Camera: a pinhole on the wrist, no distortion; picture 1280 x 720 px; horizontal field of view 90.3 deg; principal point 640.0 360.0 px. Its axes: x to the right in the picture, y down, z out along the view. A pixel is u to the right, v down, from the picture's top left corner.
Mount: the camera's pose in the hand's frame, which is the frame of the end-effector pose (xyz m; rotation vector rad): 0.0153 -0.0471 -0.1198 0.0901 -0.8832 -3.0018
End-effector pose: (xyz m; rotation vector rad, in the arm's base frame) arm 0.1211 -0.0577 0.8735 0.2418 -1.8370 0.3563
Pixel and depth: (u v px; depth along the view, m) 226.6 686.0 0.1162
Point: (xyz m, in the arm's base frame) 0.0956 -0.0914 0.9536
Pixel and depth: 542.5 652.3 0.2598
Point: -0.0356 -0.1223 0.8682
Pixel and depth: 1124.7 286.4 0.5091
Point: -0.0828 0.0922 0.3904
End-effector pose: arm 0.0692 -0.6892 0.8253 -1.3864 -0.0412 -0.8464
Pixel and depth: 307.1 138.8 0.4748
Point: 0.5202 -0.6506 0.6913
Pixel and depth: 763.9 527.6 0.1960
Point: 0.0837 -0.6117 0.8125
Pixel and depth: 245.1 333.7 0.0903
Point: 0.1006 -0.7597 0.8425
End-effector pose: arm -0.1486 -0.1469 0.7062 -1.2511 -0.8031 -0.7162
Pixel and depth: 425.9 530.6 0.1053
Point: -0.1335 -0.1648 0.7485
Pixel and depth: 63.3 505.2 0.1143
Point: -0.0912 -0.1558 0.8020
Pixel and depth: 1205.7 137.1 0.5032
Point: -0.1211 0.1134 0.1524
